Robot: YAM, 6 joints.
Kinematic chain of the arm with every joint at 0, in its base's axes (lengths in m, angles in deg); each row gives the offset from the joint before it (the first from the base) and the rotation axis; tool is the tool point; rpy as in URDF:
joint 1: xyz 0 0 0.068 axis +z
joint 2: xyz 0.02 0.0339 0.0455 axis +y
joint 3: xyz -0.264 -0.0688 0 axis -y
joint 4: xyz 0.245 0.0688 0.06 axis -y
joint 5: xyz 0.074 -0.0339 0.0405 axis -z
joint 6: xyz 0.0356 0 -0.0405 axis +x
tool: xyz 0 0 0 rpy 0 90 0
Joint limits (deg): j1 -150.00..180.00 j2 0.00..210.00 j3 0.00..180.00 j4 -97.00..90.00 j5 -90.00..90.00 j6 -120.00..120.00
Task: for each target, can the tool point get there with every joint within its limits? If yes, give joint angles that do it. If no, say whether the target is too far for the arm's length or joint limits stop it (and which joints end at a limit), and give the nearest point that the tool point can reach.
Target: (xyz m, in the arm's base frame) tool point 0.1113 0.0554 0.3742
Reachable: yes | joints 42.07 33.91 39.16 15.98 69.98 -81.76
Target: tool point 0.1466 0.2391 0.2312
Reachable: yes | joints 57.36 83.43 59.64 -43.46 -8.87 -86.25
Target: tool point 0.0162 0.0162 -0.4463
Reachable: no: joint limits stop it (at a limit: joint 2) | nearest point 0.0564 0.0564 -0.3385 | short by 0.122 m
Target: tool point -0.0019 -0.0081 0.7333
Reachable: yes | joints -114.29 79.81 151.66 10.00 -2.53 -45.50
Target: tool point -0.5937 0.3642 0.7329
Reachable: no: too far | nearest point -0.4105 0.2518 0.5361 | short by 0.291 m
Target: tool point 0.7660 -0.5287 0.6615
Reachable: no: too far | nearest point 0.4578 -0.3160 0.4362 | short by 0.437 m
